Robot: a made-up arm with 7 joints. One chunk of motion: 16 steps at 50 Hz.
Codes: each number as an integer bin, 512 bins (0 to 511) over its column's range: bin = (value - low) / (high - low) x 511, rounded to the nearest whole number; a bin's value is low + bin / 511 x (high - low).
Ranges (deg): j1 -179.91..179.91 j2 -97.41..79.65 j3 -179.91..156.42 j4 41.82..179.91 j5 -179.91..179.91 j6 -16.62..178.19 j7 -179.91..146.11
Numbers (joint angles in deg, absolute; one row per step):
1: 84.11 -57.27 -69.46 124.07 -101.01 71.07 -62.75
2: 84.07 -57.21 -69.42 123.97 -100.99 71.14 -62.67
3: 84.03 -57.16 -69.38 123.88 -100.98 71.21 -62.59
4: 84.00 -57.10 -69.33 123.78 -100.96 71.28 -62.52
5: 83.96 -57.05 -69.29 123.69 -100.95 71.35 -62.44
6: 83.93 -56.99 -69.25 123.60 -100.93 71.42 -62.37
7: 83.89 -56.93 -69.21 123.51 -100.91 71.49 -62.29
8: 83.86 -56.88 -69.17 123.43 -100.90 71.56 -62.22
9: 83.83 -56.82 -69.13 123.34 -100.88 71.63 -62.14
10: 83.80 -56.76 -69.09 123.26 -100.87 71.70 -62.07
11: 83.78 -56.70 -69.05 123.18 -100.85 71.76 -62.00
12: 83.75 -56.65 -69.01 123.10 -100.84 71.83 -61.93
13: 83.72 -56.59 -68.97 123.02 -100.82 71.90 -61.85
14: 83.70 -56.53 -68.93 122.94 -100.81 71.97 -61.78
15: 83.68 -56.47 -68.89 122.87 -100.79 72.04 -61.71
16: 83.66 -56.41 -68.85 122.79 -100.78 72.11 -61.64
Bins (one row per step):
1: 375 116 168 304 112 230 184
2: 375 116 168 304 112 230 184
3: 375 116 168 304 112 230 184
4: 375 116 168 303 112 231 184
5: 375 116 168 303 112 231 184
6: 375 117 168 303 112 231 184
7: 375 117 168 302 112 231 184
8: 375 117 168 302 112 231 184
9: 375 117 168 302 112 231 185
10: 375 117 168 301 112 232 185
11: 374 117 168 301 112 232 185
12: 374 118 168 301 112 232 185
13: 374 118 169 300 112 232 185
14: 374 118 169 300 112 232 185
15: 374 118 169 300 112 233 185
16: 374 118 169 300 112 233 185

